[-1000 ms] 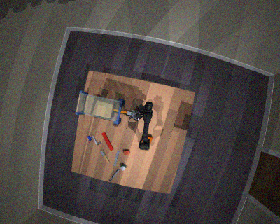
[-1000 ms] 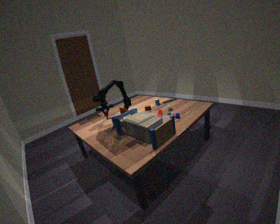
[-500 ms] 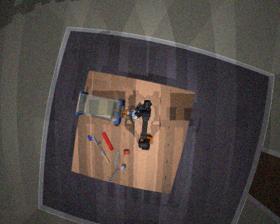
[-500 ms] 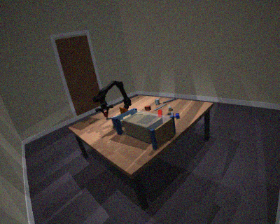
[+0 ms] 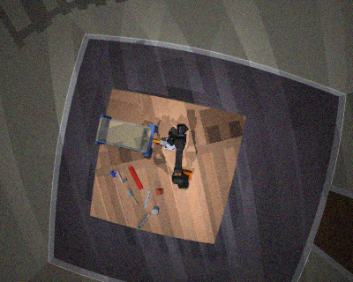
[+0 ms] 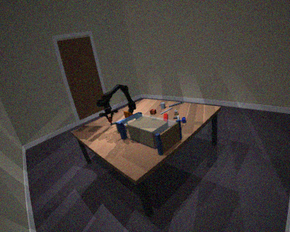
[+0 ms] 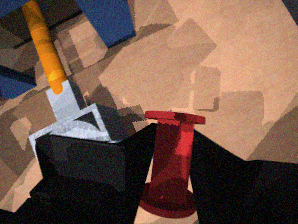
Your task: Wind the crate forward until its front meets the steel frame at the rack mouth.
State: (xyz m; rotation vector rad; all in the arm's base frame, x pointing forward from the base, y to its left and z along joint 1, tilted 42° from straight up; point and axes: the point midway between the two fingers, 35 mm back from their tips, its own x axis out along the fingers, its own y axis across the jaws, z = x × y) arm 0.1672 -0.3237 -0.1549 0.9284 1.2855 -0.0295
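Now: the red-knobbed winch handle 1 cm behind my gripper tip, 5 cm to the left of it and 3 cm below it. Also, from my gripper tip: blue frame: 17 cm ahead, 11 cm to the left, 3 cm below; grey hand winch: 10 cm to the left, 10 cm below; red knob: 1 cm behind, 1 cm to the left.
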